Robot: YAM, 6 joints.
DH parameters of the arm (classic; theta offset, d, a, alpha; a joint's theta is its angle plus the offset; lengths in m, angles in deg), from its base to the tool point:
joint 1: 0 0.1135 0.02 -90
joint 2: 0 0 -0.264 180
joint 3: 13.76 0 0.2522 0
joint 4: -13.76 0 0.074 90
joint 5: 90 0 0 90
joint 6: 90 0.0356 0 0
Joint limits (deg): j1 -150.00..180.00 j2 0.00..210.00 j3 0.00..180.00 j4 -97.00..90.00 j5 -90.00..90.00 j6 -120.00..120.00
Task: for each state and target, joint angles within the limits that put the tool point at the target. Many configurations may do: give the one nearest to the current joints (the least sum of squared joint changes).
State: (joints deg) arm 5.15 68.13 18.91 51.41 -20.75 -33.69
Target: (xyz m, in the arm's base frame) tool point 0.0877 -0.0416 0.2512
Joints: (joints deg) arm -30.21 15.72 0.00 59.22 -13.29 -33.69
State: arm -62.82 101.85 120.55 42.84 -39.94 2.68
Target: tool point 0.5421 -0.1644 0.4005
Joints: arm -18.27 144.63 149.19 26.37 -22.81 2.68
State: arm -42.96 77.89 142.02 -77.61 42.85 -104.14
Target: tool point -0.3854 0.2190 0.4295
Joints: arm -32.77 28.27 173.32 -57.94 43.32 -104.14
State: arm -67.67 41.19 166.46 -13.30 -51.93 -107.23
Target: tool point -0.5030 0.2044 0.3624
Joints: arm -19.75 25.10 172.82 -1.73 -39.07 -107.23
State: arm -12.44 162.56 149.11 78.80 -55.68 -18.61
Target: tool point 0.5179 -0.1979 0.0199
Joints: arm -24.15 178.50 126.41 90.00 -61.50 -18.61
